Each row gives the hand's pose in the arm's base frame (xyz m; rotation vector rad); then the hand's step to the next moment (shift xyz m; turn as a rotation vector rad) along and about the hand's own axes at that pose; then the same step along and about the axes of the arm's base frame.
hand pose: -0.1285 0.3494 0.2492 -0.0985 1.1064 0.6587
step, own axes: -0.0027 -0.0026 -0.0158 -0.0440 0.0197 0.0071
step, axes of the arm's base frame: -0.0119 -0.0095 -0.0057 -0.0173 -0.0008 0.0456
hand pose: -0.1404 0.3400 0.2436 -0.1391 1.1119 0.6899
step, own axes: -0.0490 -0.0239 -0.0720 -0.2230 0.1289 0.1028
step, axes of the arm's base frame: -0.0549 -0.0716 0.0037 -0.0523 0.0477 0.2682
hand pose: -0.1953 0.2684 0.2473 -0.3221 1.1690 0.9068
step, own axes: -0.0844 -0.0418 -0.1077 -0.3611 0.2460 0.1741
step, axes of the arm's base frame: -0.0470 -0.1331 0.0233 -0.1078 0.1052 0.4456
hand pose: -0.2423 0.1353 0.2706 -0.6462 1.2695 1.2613
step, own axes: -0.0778 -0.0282 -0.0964 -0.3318 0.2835 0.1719
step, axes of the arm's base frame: 0.0076 -0.1203 0.0401 -0.1484 0.1227 0.4277
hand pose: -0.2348 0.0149 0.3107 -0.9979 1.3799 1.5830
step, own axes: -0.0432 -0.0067 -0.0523 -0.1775 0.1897 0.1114
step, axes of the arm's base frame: 0.0255 -0.0542 0.0325 -0.1157 0.0815 0.2447
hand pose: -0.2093 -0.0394 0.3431 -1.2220 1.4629 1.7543
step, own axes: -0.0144 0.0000 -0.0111 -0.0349 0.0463 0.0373
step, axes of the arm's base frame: 0.0096 -0.0086 0.0128 -0.0349 0.0284 0.0522
